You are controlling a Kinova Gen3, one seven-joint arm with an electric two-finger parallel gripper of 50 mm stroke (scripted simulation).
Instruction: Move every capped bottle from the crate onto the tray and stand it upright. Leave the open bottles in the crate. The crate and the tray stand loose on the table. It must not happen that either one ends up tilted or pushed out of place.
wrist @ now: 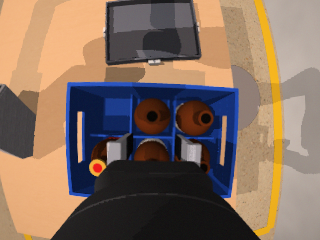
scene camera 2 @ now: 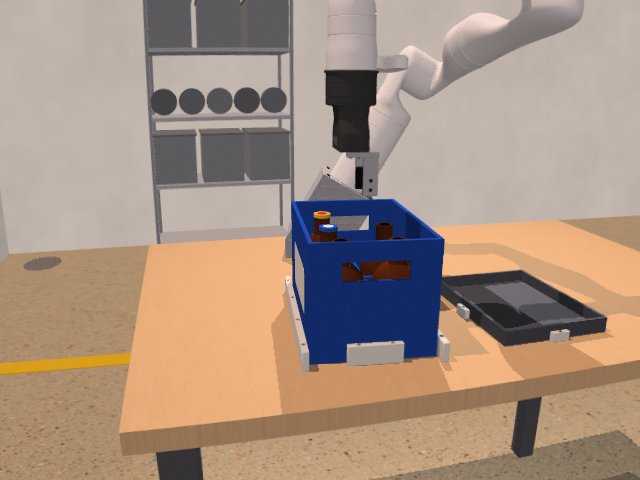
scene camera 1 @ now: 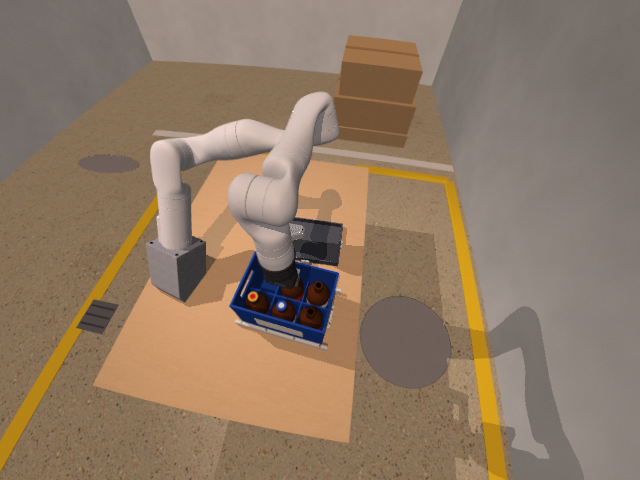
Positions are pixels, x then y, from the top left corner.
Scene:
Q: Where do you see a blue crate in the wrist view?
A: At 107,111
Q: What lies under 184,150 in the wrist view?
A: My gripper.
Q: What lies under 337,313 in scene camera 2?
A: A blue crate.

